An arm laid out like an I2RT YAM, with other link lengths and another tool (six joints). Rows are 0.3 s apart.
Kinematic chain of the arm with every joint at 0, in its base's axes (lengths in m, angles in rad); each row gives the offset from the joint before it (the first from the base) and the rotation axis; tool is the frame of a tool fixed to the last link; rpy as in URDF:
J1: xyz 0 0 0.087 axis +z
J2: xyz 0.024 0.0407 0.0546 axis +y
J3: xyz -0.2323 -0.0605 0 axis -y
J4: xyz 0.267 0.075 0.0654 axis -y
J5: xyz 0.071 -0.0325 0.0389 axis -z
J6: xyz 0.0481 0 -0.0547 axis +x
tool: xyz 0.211 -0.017 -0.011 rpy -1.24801 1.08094 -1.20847
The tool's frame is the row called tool.
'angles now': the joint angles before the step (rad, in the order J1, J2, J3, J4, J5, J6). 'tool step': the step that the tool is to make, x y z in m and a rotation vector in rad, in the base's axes. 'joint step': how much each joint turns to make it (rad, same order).
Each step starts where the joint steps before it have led.
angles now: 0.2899, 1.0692, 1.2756, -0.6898, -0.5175, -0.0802
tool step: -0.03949, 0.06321, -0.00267, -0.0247, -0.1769, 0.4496
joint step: -0.0054, 0.1118, 0.0037, 0.0238, -0.3614, -0.3798
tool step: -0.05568, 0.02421, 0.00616, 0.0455, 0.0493, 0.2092
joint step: 0.0261, 0.0340, 0.0415, -0.1306, -0.1824, -0.1077
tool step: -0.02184, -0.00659, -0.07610, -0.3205, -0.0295, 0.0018
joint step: 0.1703, 0.0317, 0.0294, -0.2139, 0.3375, -0.1503
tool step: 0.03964, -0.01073, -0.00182, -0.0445, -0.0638, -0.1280
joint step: 0.0069, 0.0046, 0.0038, 0.0812, 0.1401, 0.0731
